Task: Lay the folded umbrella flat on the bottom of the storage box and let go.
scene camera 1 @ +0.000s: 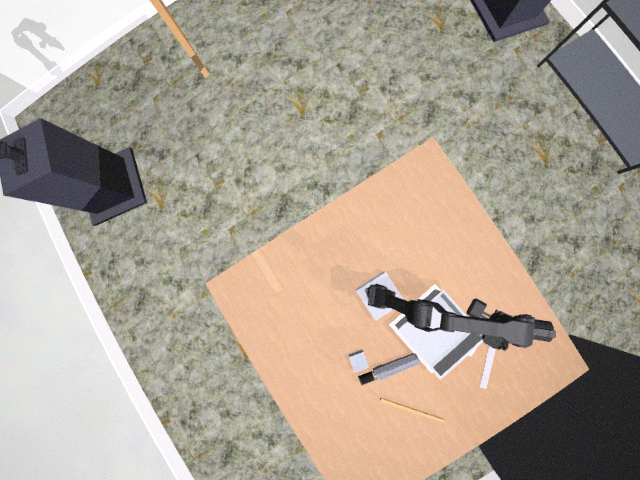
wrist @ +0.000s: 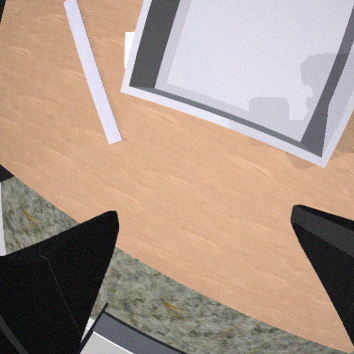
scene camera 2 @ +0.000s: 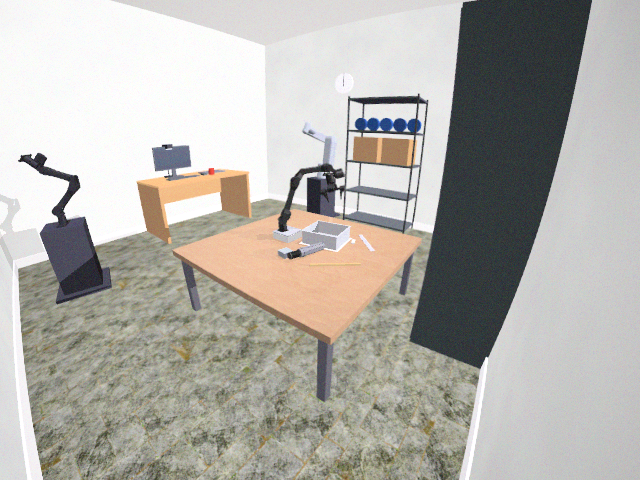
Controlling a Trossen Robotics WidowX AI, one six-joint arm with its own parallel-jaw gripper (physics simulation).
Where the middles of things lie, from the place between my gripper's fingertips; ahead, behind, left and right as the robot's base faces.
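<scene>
My hand is 210 mm above the storage box (scene camera 1: 442, 351), and it is also 140 mm to the left of the box and 60 mm short of it.
</scene>
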